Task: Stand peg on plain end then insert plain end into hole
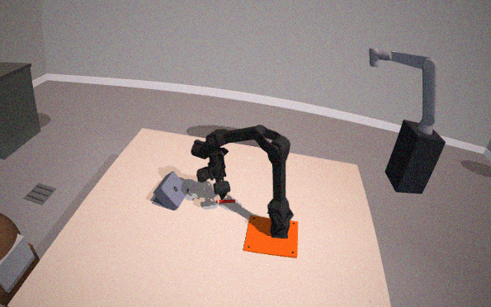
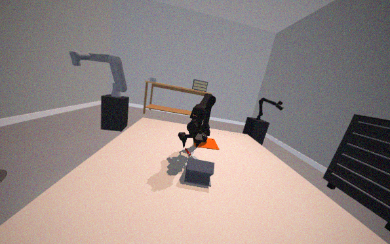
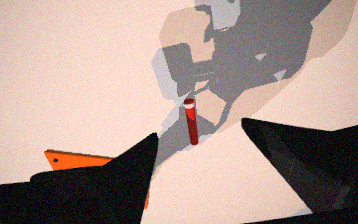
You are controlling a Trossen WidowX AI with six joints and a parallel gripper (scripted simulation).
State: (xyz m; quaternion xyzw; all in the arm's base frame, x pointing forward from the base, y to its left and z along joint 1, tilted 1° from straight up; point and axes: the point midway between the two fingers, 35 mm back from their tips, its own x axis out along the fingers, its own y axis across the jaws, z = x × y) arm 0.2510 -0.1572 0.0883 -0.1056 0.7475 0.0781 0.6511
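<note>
Now: the red peg 50 mm below my gripper tip and 10 mm behind it. From my gripper tip the other things lie so: grey sloped panel (210 mm ahead, 20 mm to the left, 10 mm below).
</note>
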